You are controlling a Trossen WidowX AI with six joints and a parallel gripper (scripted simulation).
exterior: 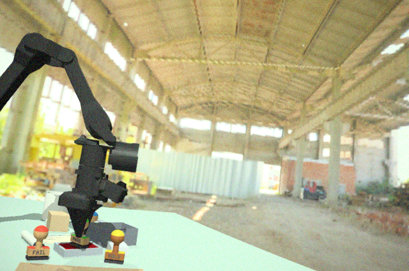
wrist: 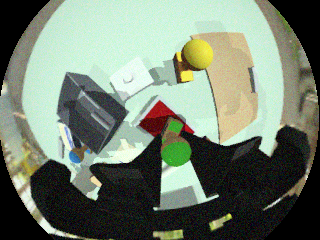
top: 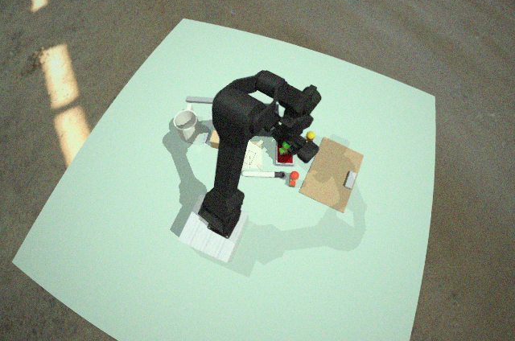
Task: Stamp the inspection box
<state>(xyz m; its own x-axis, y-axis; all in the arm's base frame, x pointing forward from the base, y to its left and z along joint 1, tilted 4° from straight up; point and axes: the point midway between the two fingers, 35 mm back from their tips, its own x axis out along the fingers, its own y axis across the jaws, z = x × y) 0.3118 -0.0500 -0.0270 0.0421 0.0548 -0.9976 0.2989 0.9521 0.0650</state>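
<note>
The red ink pad is 30 mm below my gripper tip. The rest, counted from my gripper tip: PASS stamp (right at my gripper tip); then marker (90 mm behind, 30 mm below, 20 mm to the left); then yellow-knobbed hold stamp (70 mm ahead, 50 mm to the right, 20 mm below).
</note>
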